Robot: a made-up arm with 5 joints. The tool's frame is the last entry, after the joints. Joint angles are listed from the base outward. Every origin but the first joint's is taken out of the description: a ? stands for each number. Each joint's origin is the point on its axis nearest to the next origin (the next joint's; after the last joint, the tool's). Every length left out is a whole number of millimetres.
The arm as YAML. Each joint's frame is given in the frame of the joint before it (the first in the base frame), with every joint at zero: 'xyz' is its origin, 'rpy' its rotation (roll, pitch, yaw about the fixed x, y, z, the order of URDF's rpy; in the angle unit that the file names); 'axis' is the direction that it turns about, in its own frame. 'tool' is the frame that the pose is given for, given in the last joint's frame.
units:
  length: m
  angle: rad
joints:
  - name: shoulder
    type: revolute
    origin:
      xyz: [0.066, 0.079, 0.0]
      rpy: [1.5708, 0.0, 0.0]
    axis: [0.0, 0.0, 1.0]
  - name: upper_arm
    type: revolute
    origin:
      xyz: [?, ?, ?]
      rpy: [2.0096, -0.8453, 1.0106]
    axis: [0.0, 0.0, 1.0]
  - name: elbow
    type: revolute
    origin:
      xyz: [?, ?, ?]
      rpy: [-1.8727, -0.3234, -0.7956]
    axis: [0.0, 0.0, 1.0]
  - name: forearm
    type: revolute
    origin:
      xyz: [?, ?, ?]
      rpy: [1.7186, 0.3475, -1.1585]
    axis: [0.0, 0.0, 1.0]
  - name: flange
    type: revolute
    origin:
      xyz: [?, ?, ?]
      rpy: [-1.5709, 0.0, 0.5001]
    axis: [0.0, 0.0, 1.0]
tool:
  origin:
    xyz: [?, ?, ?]
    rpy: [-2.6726, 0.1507, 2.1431]
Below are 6 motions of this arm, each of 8 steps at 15 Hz.
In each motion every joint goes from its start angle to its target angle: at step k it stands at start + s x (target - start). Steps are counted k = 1, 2, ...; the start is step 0. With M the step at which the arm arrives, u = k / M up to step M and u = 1 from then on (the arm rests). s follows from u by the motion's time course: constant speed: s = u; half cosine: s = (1 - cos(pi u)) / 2; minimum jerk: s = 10 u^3 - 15 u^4 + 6 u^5.
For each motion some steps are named. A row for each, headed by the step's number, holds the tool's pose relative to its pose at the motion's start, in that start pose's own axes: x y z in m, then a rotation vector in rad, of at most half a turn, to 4 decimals.
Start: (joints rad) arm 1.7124 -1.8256 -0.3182 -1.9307 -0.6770
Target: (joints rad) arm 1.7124 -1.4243 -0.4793 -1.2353 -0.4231
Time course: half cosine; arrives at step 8
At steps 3, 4, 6, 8:
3: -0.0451 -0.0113 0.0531 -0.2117 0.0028 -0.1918
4: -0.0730 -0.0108 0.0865 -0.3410 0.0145 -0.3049
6: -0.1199 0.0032 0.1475 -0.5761 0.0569 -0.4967
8: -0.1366 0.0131 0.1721 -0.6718 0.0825 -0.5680

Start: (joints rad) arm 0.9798 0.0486 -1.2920 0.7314 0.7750
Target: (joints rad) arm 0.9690 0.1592 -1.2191 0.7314 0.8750
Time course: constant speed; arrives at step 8
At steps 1, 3, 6, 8:
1: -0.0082 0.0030 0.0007 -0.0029 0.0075 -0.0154
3: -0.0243 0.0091 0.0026 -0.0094 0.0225 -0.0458
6: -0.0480 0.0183 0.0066 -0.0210 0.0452 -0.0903
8: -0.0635 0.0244 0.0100 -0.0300 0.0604 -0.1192

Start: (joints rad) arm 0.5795 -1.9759 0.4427 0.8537 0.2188
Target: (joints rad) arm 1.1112 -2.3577 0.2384 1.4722 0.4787
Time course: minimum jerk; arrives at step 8
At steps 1, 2, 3, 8:
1: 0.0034 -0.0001 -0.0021 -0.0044 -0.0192 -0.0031
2: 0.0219 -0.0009 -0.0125 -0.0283 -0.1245 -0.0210
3: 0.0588 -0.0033 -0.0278 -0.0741 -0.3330 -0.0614
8: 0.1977 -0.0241 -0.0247 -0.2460 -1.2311 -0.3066

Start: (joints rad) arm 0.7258 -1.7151 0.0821 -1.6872 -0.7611
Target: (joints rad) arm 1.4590 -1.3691 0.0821 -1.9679 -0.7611
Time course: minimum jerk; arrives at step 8
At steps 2, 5, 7, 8:
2: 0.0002 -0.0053 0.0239 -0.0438 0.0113 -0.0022
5: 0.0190 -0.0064 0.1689 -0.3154 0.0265 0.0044
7: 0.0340 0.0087 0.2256 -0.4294 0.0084 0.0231
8: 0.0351 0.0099 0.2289 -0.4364 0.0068 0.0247

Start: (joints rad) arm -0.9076 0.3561 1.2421 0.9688 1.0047
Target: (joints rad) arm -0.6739 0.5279 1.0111 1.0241 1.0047
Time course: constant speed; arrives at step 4
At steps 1, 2, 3, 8:
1: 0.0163 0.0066 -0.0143 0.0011 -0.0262 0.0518
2: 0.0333 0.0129 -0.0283 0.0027 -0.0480 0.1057
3: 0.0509 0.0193 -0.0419 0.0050 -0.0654 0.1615
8: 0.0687 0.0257 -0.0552 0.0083 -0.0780 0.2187

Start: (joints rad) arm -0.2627 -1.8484 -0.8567 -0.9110 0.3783
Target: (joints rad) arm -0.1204 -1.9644 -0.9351 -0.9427 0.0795
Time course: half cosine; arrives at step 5
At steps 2, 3, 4, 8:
2: 0.0255 -0.0018 0.0282 -0.0279 0.0153 0.1287
3: 0.0473 -0.0002 0.0544 -0.0583 0.0338 0.2424
4: 0.0641 0.0033 0.0761 -0.0865 0.0522 0.3330
8: 0.0702 0.0051 0.0845 -0.0980 0.0601 0.3672

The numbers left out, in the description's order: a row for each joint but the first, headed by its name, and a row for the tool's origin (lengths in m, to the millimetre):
upper_arm: 0.07 0.048 0.0
elbow: 0.305 -0.133 0.0
forearm: -0.234 -0.027 0.0
flange: -0.118 0.165 0.0
tool: -0.061 -0.077 0.0

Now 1 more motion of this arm.
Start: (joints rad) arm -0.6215 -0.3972 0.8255 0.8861 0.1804
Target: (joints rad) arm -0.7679 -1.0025 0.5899 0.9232 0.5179
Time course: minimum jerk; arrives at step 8
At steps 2, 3, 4, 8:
2: 0.0032 0.0105 -0.0064 0.0500 -0.0280 -0.0530
3: 0.0095 0.0287 -0.0157 0.1320 -0.0711 -0.1442
4: 0.0198 0.0541 -0.0252 0.2371 -0.1214 -0.2697
8: 0.0519 0.1137 -0.0341 0.4588 -0.2061 -0.5733

